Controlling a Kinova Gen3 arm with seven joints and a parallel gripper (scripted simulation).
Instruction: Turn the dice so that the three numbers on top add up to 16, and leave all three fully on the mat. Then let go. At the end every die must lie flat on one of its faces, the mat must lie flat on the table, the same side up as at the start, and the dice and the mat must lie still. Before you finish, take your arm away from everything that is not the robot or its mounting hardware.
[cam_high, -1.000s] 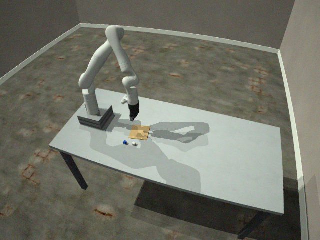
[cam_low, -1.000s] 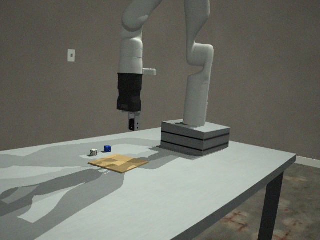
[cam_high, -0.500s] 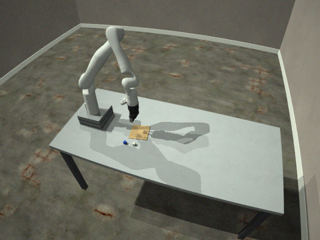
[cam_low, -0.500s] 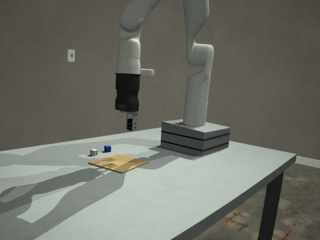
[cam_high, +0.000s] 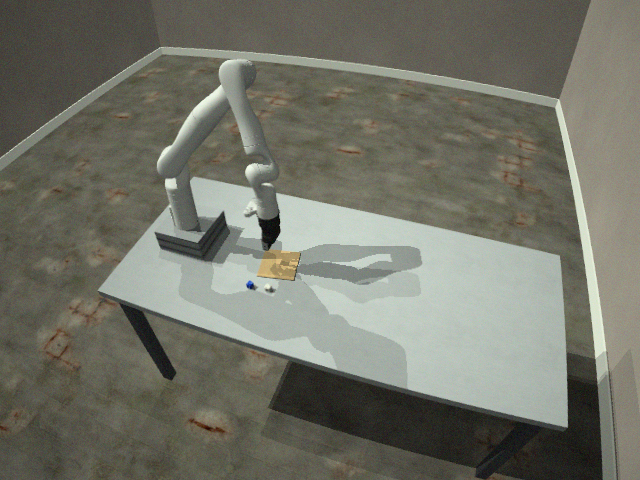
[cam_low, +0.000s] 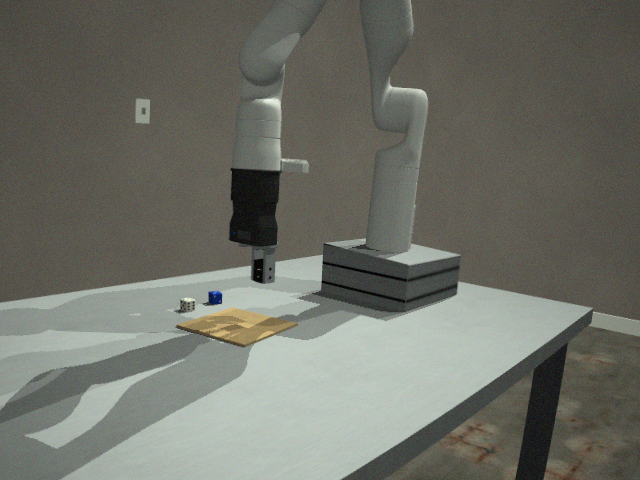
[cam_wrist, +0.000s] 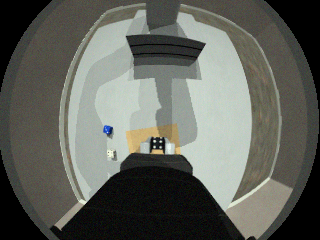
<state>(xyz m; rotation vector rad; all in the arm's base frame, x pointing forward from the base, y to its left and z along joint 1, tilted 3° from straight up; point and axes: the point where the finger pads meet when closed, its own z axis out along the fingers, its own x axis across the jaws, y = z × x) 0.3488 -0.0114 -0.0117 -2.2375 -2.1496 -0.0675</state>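
Right now the tan mat is 40 mm ahead of my hand, 10 mm to the right of it and 90 mm below it. The rest, counted from my hand: white die 50 mm ahead, 130 mm to the right, 80 mm below; blue die 20 mm behind, 140 mm to the right, 80 mm below; black die 10 mm below.
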